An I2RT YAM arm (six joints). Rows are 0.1 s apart.
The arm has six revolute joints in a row. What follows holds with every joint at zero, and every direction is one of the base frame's. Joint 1 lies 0.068 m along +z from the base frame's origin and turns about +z. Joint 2 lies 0.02 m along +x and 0.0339 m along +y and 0.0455 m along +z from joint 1 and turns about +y. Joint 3 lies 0.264 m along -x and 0.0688 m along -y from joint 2 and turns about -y. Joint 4 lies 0.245 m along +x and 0.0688 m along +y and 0.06 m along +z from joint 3 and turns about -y. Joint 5 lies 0.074 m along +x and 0.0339 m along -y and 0.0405 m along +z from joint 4 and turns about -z. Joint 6 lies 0.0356 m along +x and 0.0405 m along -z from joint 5 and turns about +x. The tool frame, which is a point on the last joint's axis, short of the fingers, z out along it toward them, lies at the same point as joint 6; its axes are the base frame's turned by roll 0, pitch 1.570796 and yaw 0 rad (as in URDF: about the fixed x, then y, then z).
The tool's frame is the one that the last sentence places.
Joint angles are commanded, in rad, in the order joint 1, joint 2, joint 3, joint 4, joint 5, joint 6. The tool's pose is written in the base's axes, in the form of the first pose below.
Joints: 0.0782, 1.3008, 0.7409, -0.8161, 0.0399, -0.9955
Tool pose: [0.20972, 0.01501, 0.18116], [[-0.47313, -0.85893, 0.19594], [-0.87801, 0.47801, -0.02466], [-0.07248, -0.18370, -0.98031]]
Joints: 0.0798, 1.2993, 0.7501, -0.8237, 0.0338, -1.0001
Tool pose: [0.21046, 0.01562, 0.18367], [[-0.46652, -0.86194, 0.19856], [-0.88104, 0.47270, -0.01802], [-0.07833, -0.18335, -0.97992]]
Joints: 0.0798, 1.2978, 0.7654, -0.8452, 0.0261, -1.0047
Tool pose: [0.21081, 0.01593, 0.18751], [[-0.46165, -0.86572, 0.19340], [-0.88332, 0.46864, -0.01071], [-0.08136, -0.17578, -0.98106]]
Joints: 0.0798, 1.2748, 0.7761, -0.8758, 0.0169, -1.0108
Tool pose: [0.20761, 0.01600, 0.19404], [[-0.45458, -0.86893, 0.19574], [-0.88619, 0.46331, -0.00130], [-0.08956, -0.17405, -0.98066]]
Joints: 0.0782, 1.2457, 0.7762, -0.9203, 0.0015, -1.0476
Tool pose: [0.20043, 0.01565, 0.19852], [[-0.42255, -0.88837, 0.17958], [-0.90199, 0.43157, 0.01257], [-0.08866, -0.15667, -0.98366]]
